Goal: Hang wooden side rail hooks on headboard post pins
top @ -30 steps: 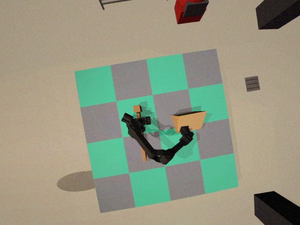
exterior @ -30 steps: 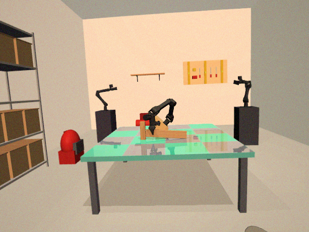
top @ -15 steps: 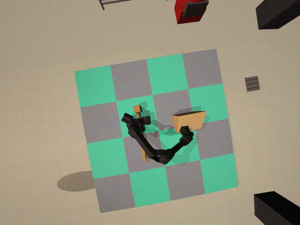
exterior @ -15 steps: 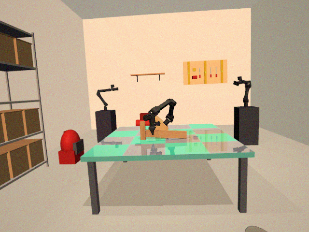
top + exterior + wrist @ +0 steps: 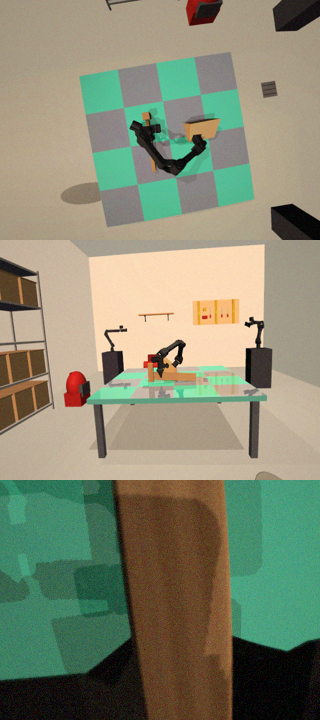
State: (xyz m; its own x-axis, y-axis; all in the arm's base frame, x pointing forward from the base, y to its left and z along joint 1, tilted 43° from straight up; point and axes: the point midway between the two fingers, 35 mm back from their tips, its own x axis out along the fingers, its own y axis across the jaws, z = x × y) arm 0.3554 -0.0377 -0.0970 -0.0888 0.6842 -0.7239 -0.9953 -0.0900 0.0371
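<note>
Now: the headboard post 100 mm to the right of my gripper tip and 50 mm above it.
</note>
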